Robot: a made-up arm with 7 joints. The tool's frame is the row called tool. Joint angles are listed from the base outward. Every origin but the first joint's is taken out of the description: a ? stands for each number. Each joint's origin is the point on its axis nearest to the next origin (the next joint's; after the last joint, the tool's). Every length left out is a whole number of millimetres.
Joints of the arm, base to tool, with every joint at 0 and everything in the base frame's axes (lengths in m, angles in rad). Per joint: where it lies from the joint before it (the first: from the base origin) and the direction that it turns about. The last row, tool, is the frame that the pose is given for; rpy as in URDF.
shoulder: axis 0 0 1 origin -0.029 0.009 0.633
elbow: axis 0 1 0 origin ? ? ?
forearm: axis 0 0 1 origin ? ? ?
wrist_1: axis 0 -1 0 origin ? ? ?
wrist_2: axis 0 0 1 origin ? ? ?
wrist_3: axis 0 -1 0 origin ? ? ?
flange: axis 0 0 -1 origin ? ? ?
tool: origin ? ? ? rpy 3.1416 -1.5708 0
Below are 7 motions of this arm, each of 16 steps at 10 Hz.
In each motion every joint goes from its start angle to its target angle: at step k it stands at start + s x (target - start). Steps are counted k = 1, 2, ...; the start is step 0. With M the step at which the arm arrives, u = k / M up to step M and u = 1 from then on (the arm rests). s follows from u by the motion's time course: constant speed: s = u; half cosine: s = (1 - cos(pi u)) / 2; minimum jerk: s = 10 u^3 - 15 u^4 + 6 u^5.
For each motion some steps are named. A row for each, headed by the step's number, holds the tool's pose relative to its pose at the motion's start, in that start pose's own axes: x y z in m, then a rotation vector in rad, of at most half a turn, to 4 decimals.
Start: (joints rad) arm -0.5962 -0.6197 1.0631 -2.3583 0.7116 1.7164 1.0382
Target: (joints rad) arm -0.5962 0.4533 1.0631 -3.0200 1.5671 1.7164 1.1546
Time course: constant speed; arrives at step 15
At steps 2, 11, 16:
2: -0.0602 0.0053 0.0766 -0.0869 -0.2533 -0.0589
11: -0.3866 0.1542 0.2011 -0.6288 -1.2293 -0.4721
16: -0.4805 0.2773 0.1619 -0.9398 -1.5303 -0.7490

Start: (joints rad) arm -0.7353 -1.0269 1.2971 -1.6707 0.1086 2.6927 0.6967
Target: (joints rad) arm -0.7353 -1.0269 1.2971 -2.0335 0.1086 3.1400 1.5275
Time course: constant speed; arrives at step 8
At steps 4, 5, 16:
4: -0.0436 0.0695 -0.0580 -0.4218 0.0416 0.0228
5: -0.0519 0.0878 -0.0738 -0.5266 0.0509 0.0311
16: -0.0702 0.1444 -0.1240 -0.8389 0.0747 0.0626

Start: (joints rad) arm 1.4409 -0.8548 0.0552 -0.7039 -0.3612 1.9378 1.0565
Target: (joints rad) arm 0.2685 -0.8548 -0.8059 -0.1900 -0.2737 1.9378 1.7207
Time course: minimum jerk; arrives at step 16
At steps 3, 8, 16:
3: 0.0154 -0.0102 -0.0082 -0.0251 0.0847 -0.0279
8: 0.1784 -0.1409 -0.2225 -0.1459 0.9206 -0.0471
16: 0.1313 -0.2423 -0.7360 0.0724 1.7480 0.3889

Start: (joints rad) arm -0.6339 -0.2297 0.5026 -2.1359 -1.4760 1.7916 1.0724
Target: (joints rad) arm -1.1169 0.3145 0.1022 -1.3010 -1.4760 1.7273 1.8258
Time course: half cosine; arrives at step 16
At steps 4, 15, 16:
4: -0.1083 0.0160 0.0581 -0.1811 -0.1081 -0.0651
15: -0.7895 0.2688 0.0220 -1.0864 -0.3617 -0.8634
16: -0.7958 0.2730 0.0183 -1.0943 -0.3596 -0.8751

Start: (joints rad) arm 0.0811 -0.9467 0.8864 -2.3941 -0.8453 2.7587 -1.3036
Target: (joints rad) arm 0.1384 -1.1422 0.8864 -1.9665 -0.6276 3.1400 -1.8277
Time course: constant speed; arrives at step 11
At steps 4, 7, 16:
4: 0.1105 0.0585 -0.0493 0.1000 -0.1008 -0.2925
7: 0.2058 0.0864 -0.0753 0.1874 -0.2122 -0.5086
16: 0.3429 0.1007 -0.0931 0.3112 -0.4083 -0.7850

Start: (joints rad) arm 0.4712 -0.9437 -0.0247 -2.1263 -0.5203 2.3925 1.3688
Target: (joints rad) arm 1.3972 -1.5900 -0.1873 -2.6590 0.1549 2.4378 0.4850
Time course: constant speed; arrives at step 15
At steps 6, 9, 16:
6: 0.0582 0.1370 0.0117 0.1817 -0.4194 0.3329
9: 0.0475 0.2101 0.0206 0.2645 -0.6200 0.5325
16: -0.0377 0.3359 0.0093 0.3864 -0.9958 0.9908

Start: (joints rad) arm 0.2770 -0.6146 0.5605 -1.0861 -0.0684 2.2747 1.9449
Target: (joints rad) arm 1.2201 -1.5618 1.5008 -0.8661 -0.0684 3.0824 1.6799
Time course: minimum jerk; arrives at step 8
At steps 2, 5, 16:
2: 0.1809 0.0249 -0.0808 0.0828 -0.2279 0.1614
5: 1.1602 0.5651 0.2380 0.2803 -1.4719 1.2832
16: 1.2602 0.9449 0.6080 0.2225 -1.9234 1.8265

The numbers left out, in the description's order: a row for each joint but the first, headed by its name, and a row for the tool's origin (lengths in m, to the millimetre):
elbow: 0.007 -0.052 0
forearm: 0.005 0 0.58
wrist_1: 0.097 0.044 0
wrist_2: -0.098 0 0.558
wrist_3: 0.014 0.02 0
flange: 0.133 0 0.014
tool: 0.006 0.009 0

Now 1 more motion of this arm.
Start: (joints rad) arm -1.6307 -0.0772 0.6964 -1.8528 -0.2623 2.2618 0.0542
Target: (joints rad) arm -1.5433 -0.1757 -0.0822 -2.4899 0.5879 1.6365 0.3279
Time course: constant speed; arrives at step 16
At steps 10, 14, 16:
10: -0.2566 0.2638 -0.2364 -0.8616 -0.7696 0.3327
14: -0.3177 0.3156 -0.3799 -1.2026 -1.0233 0.5568
16: -0.3395 0.3253 -0.4528 -1.3631 -1.1350 0.6959

